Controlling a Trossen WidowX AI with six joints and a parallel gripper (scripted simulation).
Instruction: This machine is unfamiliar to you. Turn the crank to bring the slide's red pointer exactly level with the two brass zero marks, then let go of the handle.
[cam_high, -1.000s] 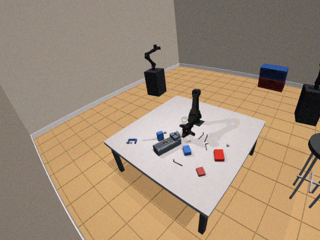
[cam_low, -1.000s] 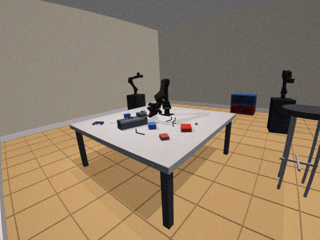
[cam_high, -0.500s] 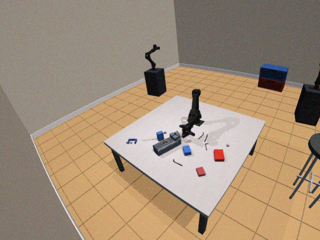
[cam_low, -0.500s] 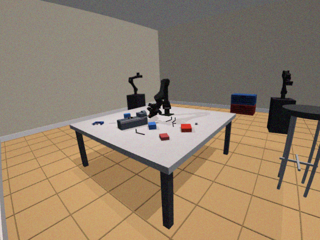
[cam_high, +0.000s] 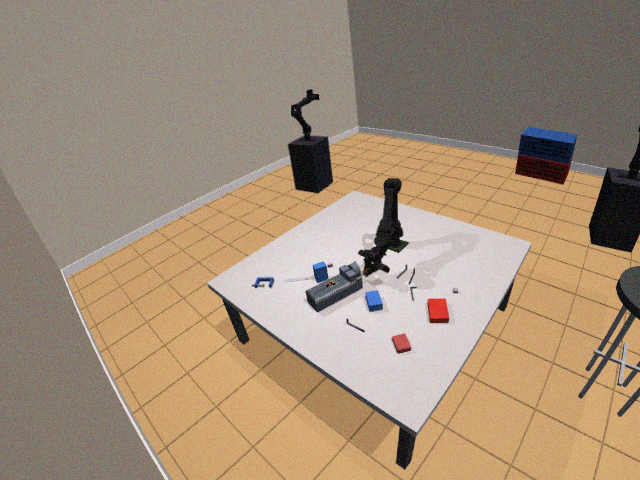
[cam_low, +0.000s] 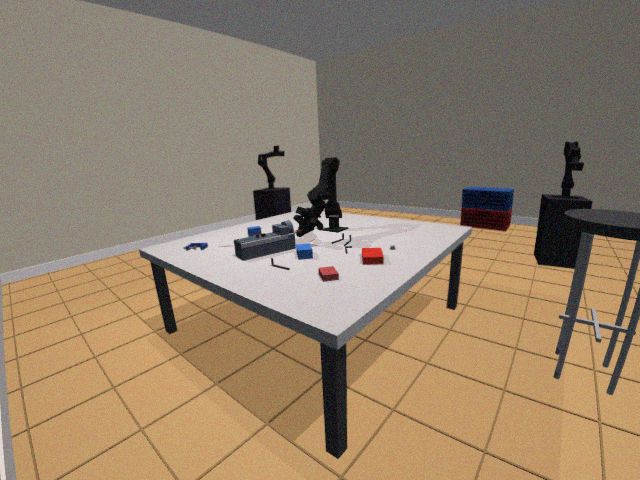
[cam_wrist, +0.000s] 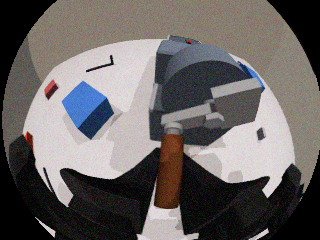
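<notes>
Now: gripper tip 20 mm past the brown crank handle, 10 mm to the right of it and 20 mm below it. Also, from my gripper tip: red pointer: 160 mm ahead, 100 mm to the right, 30 mm above.
</notes>
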